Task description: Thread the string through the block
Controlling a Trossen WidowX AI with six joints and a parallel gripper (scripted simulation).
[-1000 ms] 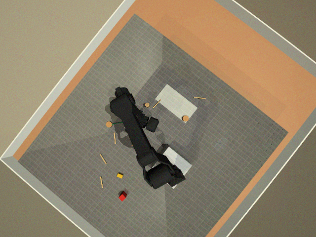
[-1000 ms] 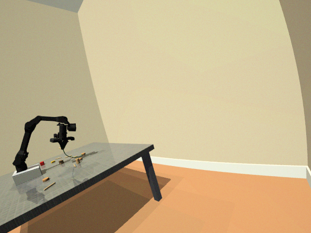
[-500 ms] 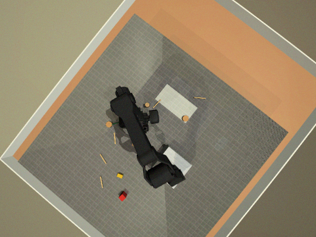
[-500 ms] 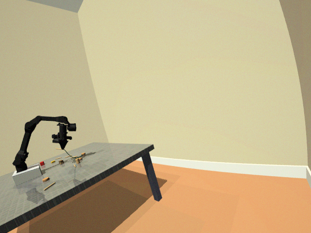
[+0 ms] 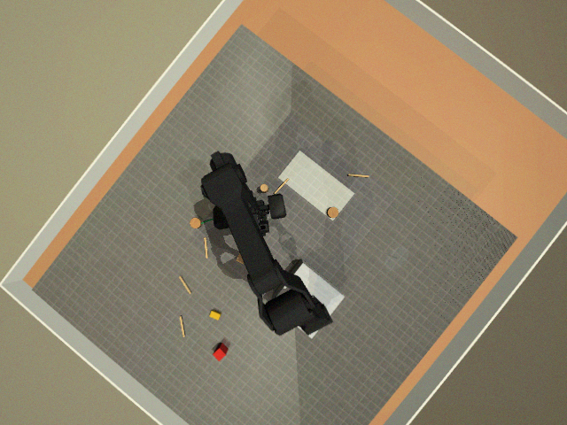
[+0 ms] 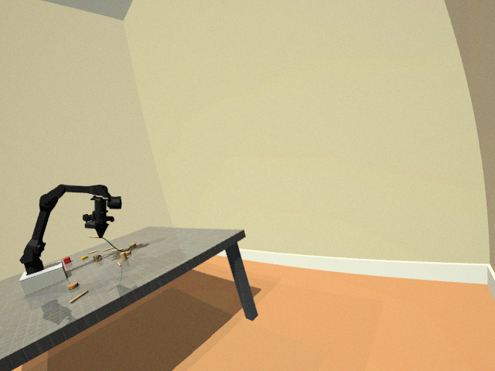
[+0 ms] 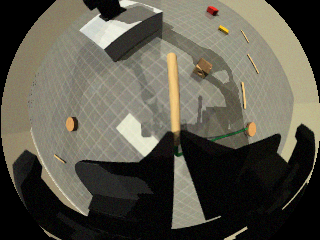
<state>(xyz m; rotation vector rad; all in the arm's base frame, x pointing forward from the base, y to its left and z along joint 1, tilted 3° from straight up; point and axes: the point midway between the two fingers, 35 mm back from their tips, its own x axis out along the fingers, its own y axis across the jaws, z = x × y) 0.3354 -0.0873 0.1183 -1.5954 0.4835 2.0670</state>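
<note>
Now: gripper tip 50 mm past the wooden block, 150 mm to the right of it and 120 mm above it. From my gripper tip the other things lie so: yellow cube: 120 mm behind, 370 mm to the left, 130 mm below; round button: 170 mm ahead, 180 mm to the left, 130 mm below; thin wooden stick: 10 mm behind, 10 mm to the left, 10 mm above.
</note>
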